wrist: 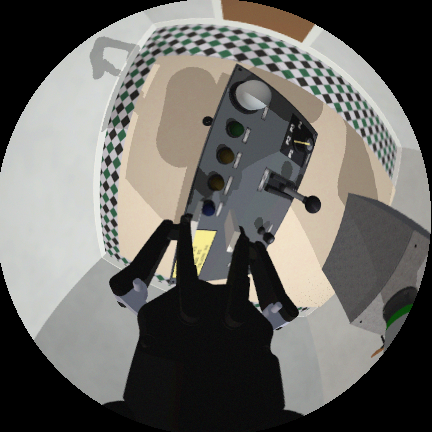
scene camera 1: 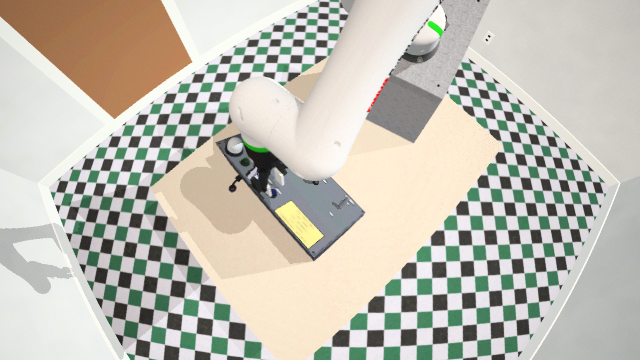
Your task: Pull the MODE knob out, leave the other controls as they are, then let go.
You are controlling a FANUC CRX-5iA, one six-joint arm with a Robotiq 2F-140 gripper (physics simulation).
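Frame: origin at the arm's base, x ahead, y left, z up, level; centimetres.
Where they show: gripper, fingertip midpoint: (wrist: 213,213) (scene camera 1: 273,187).
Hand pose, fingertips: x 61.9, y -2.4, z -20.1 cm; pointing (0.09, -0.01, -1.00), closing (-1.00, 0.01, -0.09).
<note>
Things, the pixels of their top centre, and the offset from my fingertips. "*": a spot on its surface instead.
- white dome at a spot on its surface: (wrist: 254,95) (scene camera 1: 236,144) * dy -19.1, dx -0.9, dz +1.5 cm
- green round control at a spot on its surface: (wrist: 235,128) (scene camera 1: 245,160) * dy -13.8, dx +0.4, dz -0.9 cm
- black ball-topped lever at its top centre: (wrist: 316,207) dy -6.3, dx -20.3, dz -3.9 cm
- rotary selector at its top centre: (wrist: 309,141) dy -18.7, dx -15.0, dz -6.8 cm
- small black toggle at its top centre: (wrist: 266,239) dy +5.3, dx -13.4, dz -6.2 cm
- black knob at a spot on its surface: (wrist: 207,121) (scene camera 1: 233,188) * dy -18.3, dx +8.8, dz -19.9 cm
- yellow label at a spot on its surface: (wrist: 203,245) * dy +9.5, dx +0.2, dz -3.8 cm
The dark control panel (scene camera 1: 322,192) (wrist: 250,125) lies on the table. Its labels are too small to read, so I cannot tell which control is the MODE knob. Along one side are a white dome (scene camera 1: 235,145) (wrist: 254,95), a green round control (scene camera 1: 245,162) (wrist: 235,128), two amber ones (wrist: 225,155) (wrist: 216,182) and a blue one (scene camera 1: 272,192) (wrist: 208,208). My gripper (scene camera 1: 269,181) (wrist: 213,213) is partly open, with nothing held. In the wrist view the blue control shows just beyond the gap between its pale fingertip pads. The arm hides part of the panel in the scene view.
A black ball-topped lever (wrist: 312,204), a rotary selector (wrist: 302,144) and a small black toggle (wrist: 268,238) stand on the panel's other side. A black knob (scene camera 1: 232,188) (wrist: 207,121) sticks out past its edge. A yellow label (scene camera 1: 300,225) (wrist: 203,245) lies near one end.
</note>
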